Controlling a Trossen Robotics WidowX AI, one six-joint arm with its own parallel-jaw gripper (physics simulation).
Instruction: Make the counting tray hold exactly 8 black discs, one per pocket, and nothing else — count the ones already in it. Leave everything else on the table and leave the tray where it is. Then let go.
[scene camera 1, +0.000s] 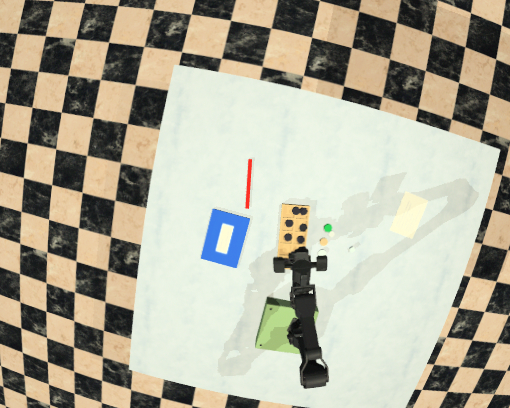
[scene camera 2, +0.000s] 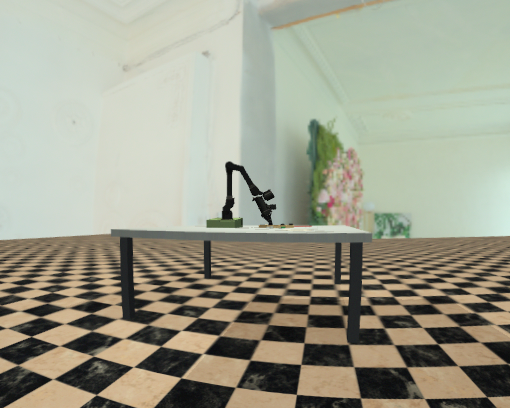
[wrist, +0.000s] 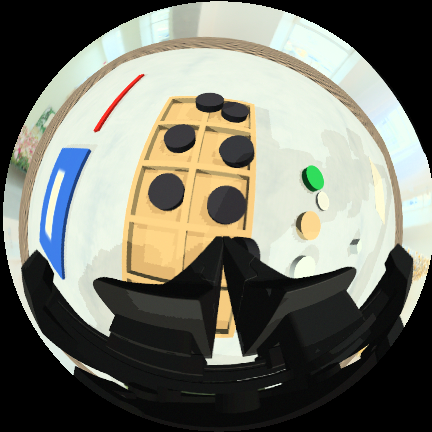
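Observation:
The wooden counting tray (scene camera 1: 282, 248) (wrist: 155, 245) has two columns of pockets. In its far row, one black disc (wrist: 209, 102) rests raised over the middle divider, against a second black disc (wrist: 234, 111) in the right pocket. The second and third rows each show two black discs, tilted or resting on walls in places. The fourth row's left pocket is empty. Another black disc (wrist: 251, 248) shows partly behind the right finger, at the tray's right edge. The near row is mostly hidden. My gripper (scene camera 1: 300, 250) (scene camera 2: 271, 223) (wrist: 221, 241) is shut and empty, low over the tray's near part.
Right of the tray lie a green disc (scene camera 1: 328, 228) (wrist: 313, 178), a small white disc (wrist: 323, 201), a tan disc (scene camera 1: 323, 241) (wrist: 308, 225), a larger white disc (wrist: 303, 267) and a small pale block (wrist: 356, 245). Left are a blue frame (scene camera 1: 209, 240) and red stick (scene camera 1: 249, 184).

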